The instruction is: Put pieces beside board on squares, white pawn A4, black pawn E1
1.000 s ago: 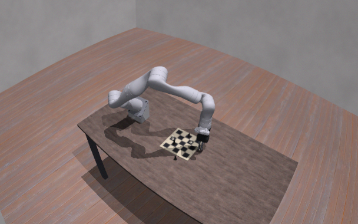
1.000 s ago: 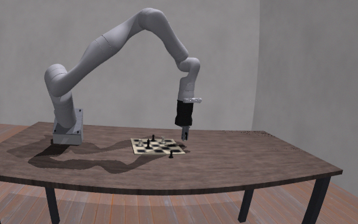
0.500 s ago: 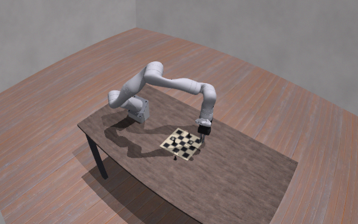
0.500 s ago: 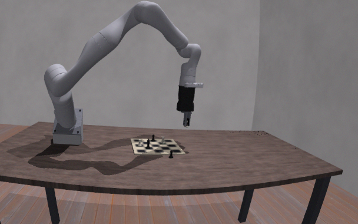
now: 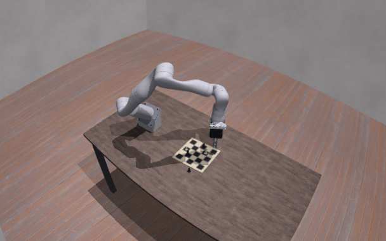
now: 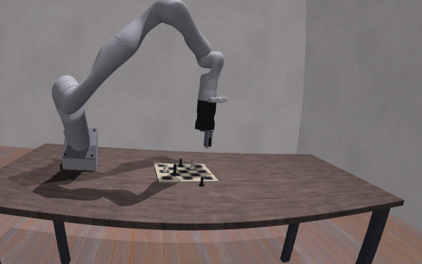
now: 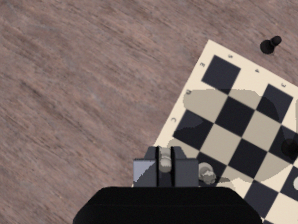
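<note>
The chessboard is 120 mm below my hand, 90 mm behind it and 50 mm to the right of it.
</note>
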